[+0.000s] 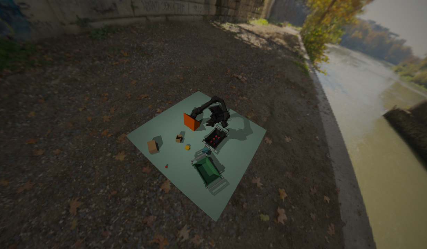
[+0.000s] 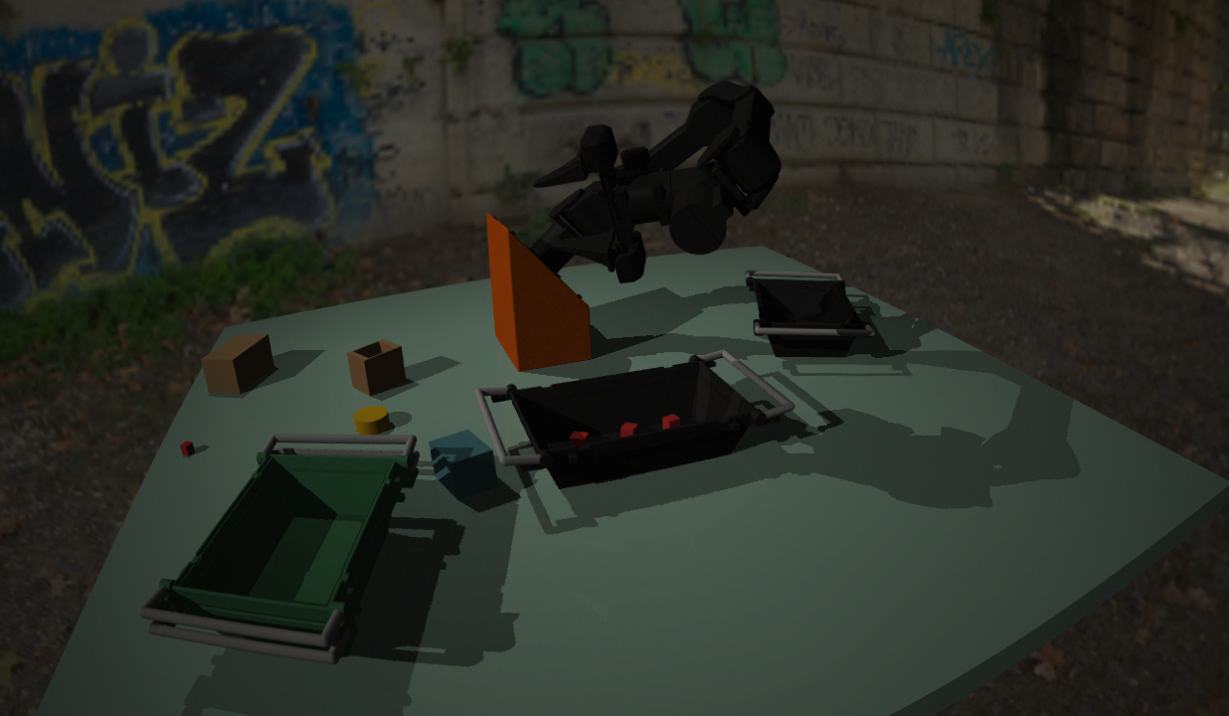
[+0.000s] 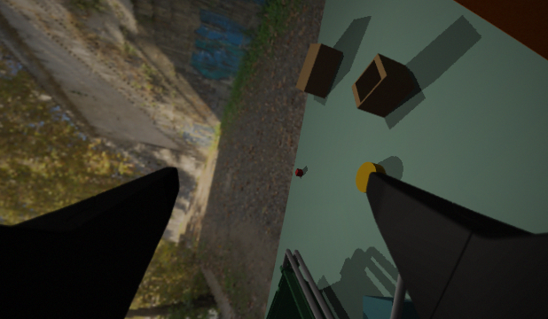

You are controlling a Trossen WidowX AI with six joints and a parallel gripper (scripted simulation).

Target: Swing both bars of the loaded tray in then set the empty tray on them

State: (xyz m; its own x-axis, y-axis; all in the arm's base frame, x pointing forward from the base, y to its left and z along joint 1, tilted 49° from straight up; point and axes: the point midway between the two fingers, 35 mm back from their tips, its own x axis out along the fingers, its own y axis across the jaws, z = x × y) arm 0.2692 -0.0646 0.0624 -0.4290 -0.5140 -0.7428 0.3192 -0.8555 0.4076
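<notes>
My gripper tip is 15 cm short of the blue cube, 13 cm to the left of it and 23 cm above it. Round my gripper tip: black tray 15 cm behind, 42 cm to the left, 20 cm below; yellow disc 2 cm behind, 25 cm to the right, 24 cm below.
</notes>
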